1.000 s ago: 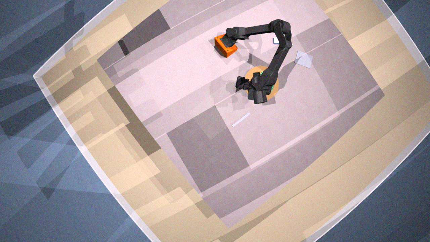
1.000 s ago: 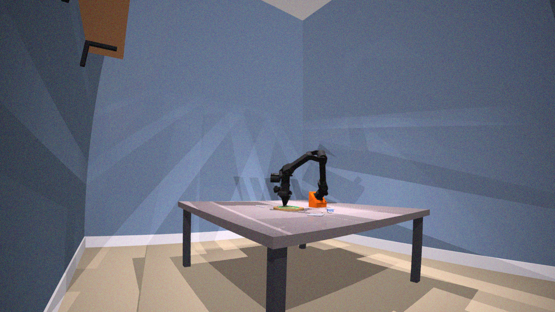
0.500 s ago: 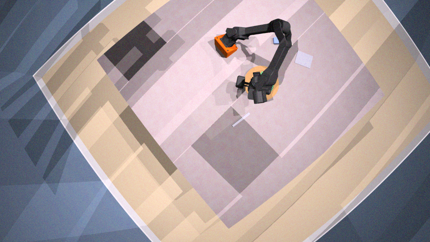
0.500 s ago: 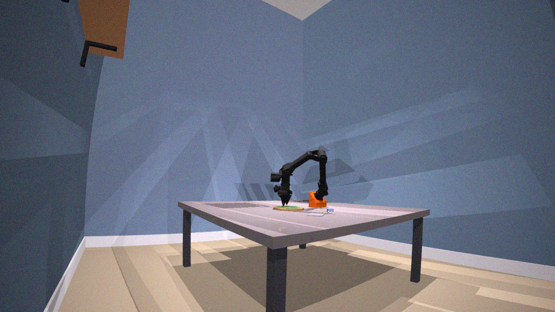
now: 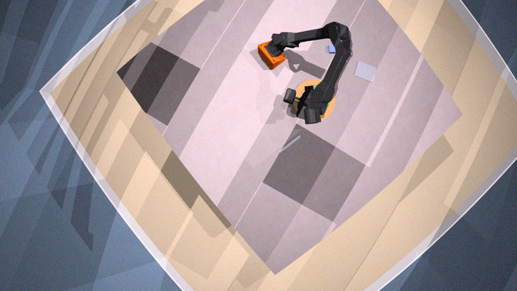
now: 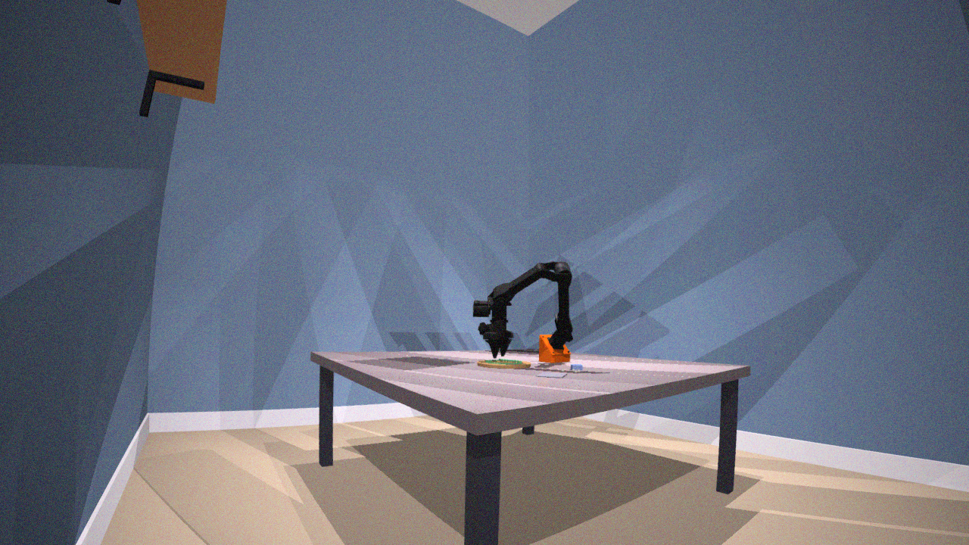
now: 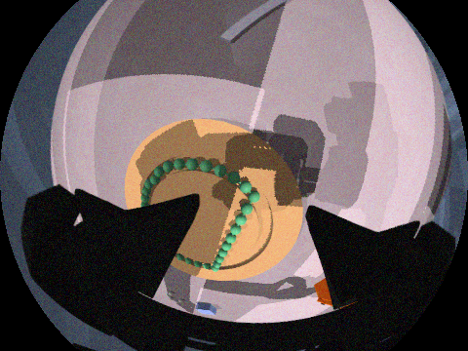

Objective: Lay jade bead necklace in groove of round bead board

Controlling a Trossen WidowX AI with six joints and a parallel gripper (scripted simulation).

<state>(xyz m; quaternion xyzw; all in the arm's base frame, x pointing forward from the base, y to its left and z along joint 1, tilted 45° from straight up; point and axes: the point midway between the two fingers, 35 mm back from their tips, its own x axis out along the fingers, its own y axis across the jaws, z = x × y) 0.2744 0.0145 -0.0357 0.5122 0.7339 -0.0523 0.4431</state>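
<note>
The round tan bead board lies 20 mm ahead of my gripper tip, 60 mm to the left of it and 20 mm below it. Also, from my gripper tip: white strip 120 mm ahead, 150 mm to the right, 20 mm below; then pale square sheet 40 mm ahead, 360 mm to the left, 20 mm below; then blue cube 140 mm behind, 280 mm to the left, 20 mm below.
</note>
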